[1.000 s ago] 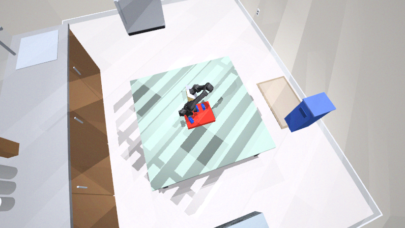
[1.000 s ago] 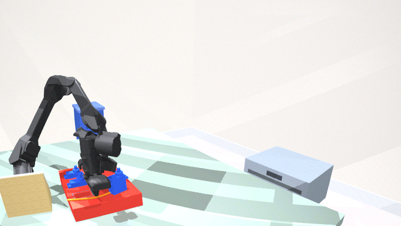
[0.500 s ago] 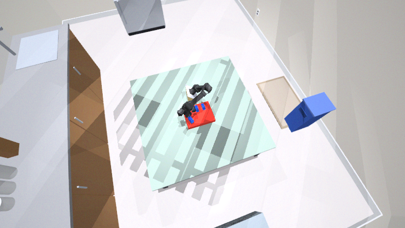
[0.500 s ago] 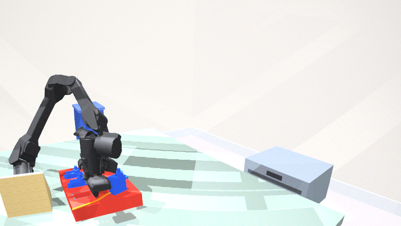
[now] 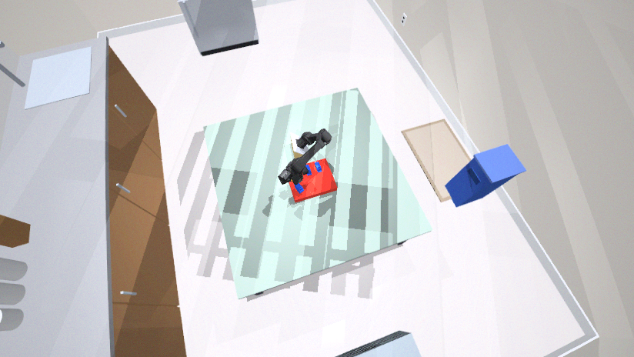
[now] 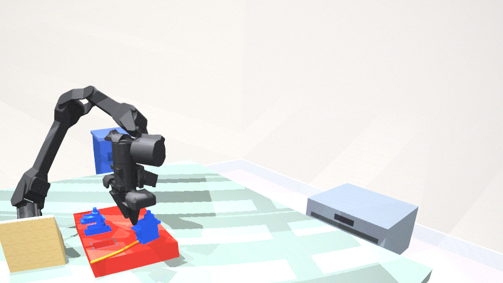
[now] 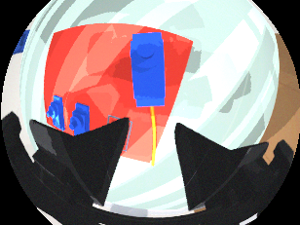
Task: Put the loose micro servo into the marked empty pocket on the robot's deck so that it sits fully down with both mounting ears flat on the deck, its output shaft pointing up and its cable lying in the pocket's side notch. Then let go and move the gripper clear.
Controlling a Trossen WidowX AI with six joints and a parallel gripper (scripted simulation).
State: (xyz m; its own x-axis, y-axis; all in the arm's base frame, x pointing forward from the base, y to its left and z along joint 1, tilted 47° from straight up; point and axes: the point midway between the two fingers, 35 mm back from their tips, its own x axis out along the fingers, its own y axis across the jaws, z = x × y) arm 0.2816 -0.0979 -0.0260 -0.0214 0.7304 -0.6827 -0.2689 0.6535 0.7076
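Right now the red deck is 120 mm to the left of my gripper tip, 90 mm below it and 20 mm ahead of it.
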